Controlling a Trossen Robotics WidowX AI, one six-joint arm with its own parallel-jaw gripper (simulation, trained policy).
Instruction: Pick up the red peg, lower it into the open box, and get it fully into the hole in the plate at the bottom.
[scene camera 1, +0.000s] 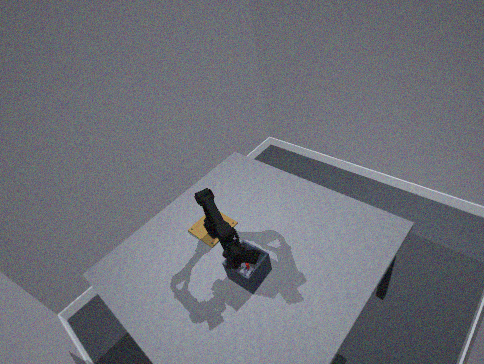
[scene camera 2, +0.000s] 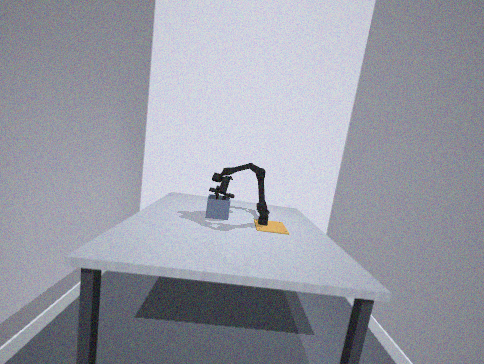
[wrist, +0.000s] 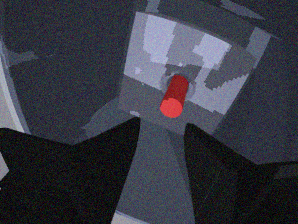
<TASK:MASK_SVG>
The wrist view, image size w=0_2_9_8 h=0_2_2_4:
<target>my gripper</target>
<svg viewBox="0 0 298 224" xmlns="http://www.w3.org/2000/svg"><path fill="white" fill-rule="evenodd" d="M185 124L186 168L188 168L190 192L192 192L190 196L192 196L193 214L196 224L298 224L298 161L257 165L251 163L250 160L245 159L239 153L231 151L229 147L216 140L216 137L202 131L196 124ZM140 117L133 117L133 119L125 121L125 123L114 125L108 131L102 132L96 137L89 137L88 140L74 145L63 144L55 140L41 139L41 137L17 132L15 129L7 127L0 128L0 152L9 169L3 180L0 180L0 224L110 224L113 221L112 218L114 212L116 212L118 201L120 201L118 198L121 196L122 186L125 185L125 181L128 179L129 168L132 165L134 155L136 155L138 137L140 137L141 131Z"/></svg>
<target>red peg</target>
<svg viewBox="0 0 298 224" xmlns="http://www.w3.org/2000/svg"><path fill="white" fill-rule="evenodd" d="M178 75L174 76L172 81L170 81L164 99L162 99L160 104L162 115L172 117L172 119L180 116L182 111L184 111L186 89L188 89L189 85L185 77Z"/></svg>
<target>light grey plate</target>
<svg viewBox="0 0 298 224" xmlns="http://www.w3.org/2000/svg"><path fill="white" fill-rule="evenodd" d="M136 11L129 49L126 52L118 109L158 125L158 127L168 128L170 131L181 133L182 136L184 136L186 123L196 124L202 131L212 135L223 115L227 112L227 108L230 107L235 96L238 95L239 89L245 84L245 80L249 76L251 69L253 69L257 57L247 52L242 45L227 40L226 37L206 30L204 27L198 27L196 24L172 18L172 16L157 14L157 12ZM178 75L185 77L189 85L188 89L186 89L184 111L182 111L180 116L172 119L172 117L162 115L160 104L162 99L164 99L170 81L172 81L174 76Z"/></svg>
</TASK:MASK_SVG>
